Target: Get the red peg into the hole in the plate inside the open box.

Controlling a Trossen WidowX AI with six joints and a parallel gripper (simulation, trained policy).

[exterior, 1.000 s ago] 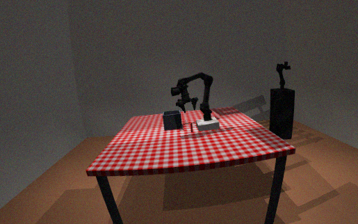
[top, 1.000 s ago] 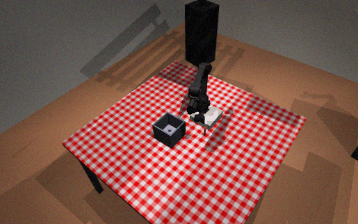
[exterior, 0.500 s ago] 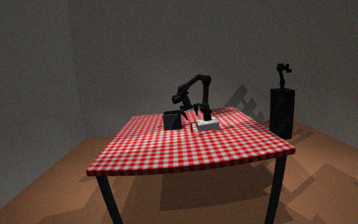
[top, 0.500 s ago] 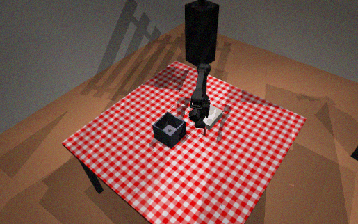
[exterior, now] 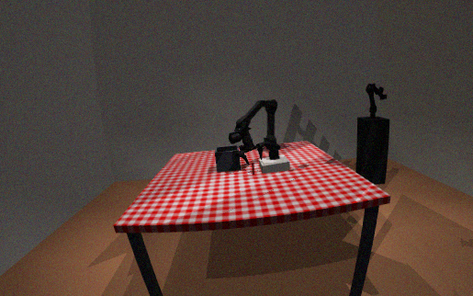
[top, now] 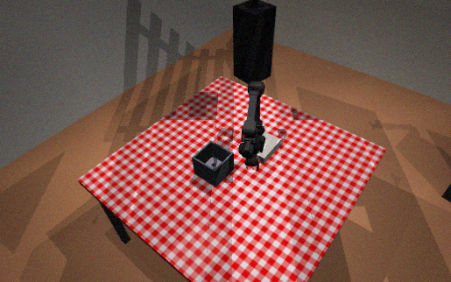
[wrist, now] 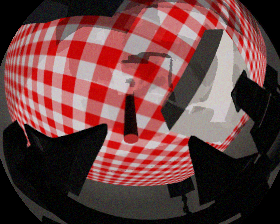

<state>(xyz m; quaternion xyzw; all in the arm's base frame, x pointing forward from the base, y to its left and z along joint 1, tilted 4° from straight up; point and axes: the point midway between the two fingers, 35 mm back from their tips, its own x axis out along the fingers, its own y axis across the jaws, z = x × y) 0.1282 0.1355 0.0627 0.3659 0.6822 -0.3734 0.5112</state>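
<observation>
Now: the red peg 40 mm below my gripper tip, 20 mm ahead of it and 10 mm to the left of it.
</observation>
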